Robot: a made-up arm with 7 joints. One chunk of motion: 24 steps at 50 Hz.
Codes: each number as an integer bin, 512 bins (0 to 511) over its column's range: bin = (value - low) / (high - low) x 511, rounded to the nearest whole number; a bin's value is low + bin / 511 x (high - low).
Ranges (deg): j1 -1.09..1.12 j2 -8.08..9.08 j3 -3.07..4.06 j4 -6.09..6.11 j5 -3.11..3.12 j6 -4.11..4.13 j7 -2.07..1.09
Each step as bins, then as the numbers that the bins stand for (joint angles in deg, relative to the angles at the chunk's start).
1 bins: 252 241 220 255 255 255 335
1 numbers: 0.00 0.01 0.00 0.00 0.00 0.00 0.00
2 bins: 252 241 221 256 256 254 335
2 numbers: 0.00 0.01 0.01 0.02 0.01 -0.01 0.00
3 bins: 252 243 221 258 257 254 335
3 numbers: 0.00 0.08 0.01 0.07 0.02 -0.01 0.00
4 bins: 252 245 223 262 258 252 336
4 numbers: 0.00 0.15 0.04 0.17 0.04 -0.05 0.01
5 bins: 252 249 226 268 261 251 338
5 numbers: 0.00 0.28 0.08 0.31 0.07 -0.06 0.02
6 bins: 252 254 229 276 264 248 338
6 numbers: 0.00 0.45 0.13 0.50 0.11 -0.11 0.02
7 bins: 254 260 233 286 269 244 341
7 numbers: 0.01 0.65 0.18 0.74 0.17 -0.18 0.04
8 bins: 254 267 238 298 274 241 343
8 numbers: 0.01 0.89 0.25 1.02 0.23 -0.22 0.05
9 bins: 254 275 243 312 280 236 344
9 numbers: 0.01 1.15 0.32 1.36 0.30 -0.30 0.06
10 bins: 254 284 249 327 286 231 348
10 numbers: 0.01 1.46 0.40 1.72 0.38 -0.39 0.08
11 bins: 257 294 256 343 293 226 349
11 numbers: 0.02 1.79 0.50 2.10 0.46 -0.47 0.09
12 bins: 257 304 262 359 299 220 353
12 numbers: 0.02 2.13 0.59 2.48 0.54 -0.56 0.11
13 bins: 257 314 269 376 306 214 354
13 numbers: 0.02 2.46 0.68 2.89 0.62 -0.66 0.12
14 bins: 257 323 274 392 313 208 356
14 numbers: 0.02 2.77 0.75 3.27 0.71 -0.76 0.13
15 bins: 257 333 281 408 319 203 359
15 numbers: 0.02 3.10 0.85 3.65 0.78 -0.84 0.15
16 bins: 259 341 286 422 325 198 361
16 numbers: 0.03 3.37 0.92 3.99 0.85 -0.92 0.16
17 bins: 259 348 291 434 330 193 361
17 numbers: 0.03 3.61 0.99 4.27 0.91 -1.00 0.16
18 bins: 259 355 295 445 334 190 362
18 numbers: 0.03 3.84 1.05 4.53 0.96 -1.05 0.17
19 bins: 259 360 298 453 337 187 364
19 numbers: 0.03 4.01 1.09 4.73 1.00 -1.09 0.18
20 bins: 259 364 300 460 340 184 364
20 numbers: 0.03 4.14 1.12 4.89 1.04 -1.14 0.18
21 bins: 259 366 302 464 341 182 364
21 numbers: 0.03 4.21 1.14 4.99 1.05 -1.18 0.18
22 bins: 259 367 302 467 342 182 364
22 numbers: 0.03 4.24 1.14 5.06 1.06 -1.18 0.18
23 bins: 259 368 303 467 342 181 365
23 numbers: 0.03 4.28 1.16 5.06 1.06 -1.19 0.19
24 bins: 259 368 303 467 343 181 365
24 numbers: 0.03 4.28 1.16 5.06 1.07 -1.19 0.19
